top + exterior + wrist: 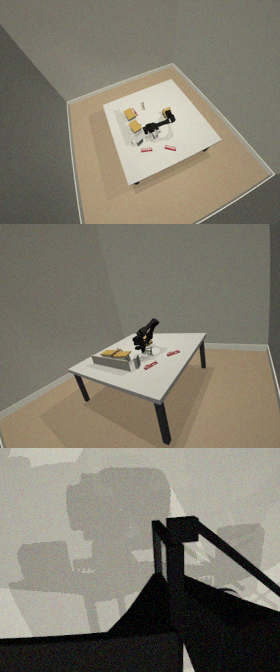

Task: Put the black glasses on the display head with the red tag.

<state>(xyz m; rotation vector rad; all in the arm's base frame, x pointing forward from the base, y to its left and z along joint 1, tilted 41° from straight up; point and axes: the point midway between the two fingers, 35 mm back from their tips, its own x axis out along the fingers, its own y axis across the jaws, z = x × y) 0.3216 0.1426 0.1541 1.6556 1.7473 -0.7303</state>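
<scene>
Right now my gripper tip is 6 cm to the right of the upright post, 6 cm past it and 3 cm above it. Also, from my gripper tip: grey block: 18 cm ahead, 7 cm to the left; then pale blue piece: 10 cm to the right, 9 cm behind, 1 cm below; then long base: 31 cm ahead, 24 cm to the right.
</scene>
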